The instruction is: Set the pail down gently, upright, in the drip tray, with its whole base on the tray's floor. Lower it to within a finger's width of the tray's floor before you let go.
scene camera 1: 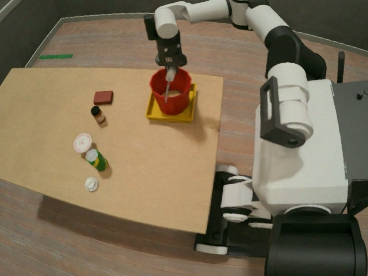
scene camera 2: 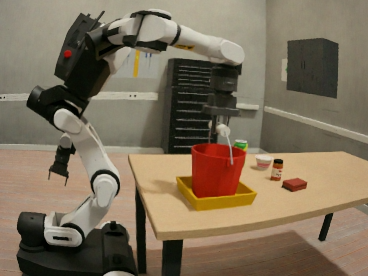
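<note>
The red pail (scene camera 1: pixel 174 106) (scene camera 2: pixel 215 172) stands upright within the yellow drip tray (scene camera 1: pixel 156 116) (scene camera 2: pixel 220 203). Its rim looks level. Its base is below the top of the tray's walls. The front wall hides the bottom edge in scene camera 2, so whether it touches the tray's floor cannot be told. My gripper (scene camera 1: pixel 171 73) (scene camera 2: pixel 220 130) points down above the pail and appears shut on the white grip of its raised handle. The fingers are small and partly hidden by the grip. The handle's wire slants down to the rim.
A dark red box (scene camera 1: pixel 103 97) (scene camera 2: pixel 295 184), a brown bottle with a black cap (scene camera 1: pixel 98 115) (scene camera 2: pixel 277 170), a white-and-pink cup (scene camera 1: pixel 83 143) (scene camera 2: pixel 263 161), a green can (scene camera 1: pixel 97 160) (scene camera 2: pixel 241 145) and a small white round item (scene camera 1: pixel 91 184) stand on the table (scene camera 1: pixel 150 175) (scene camera 2: pixel 300 205).
</note>
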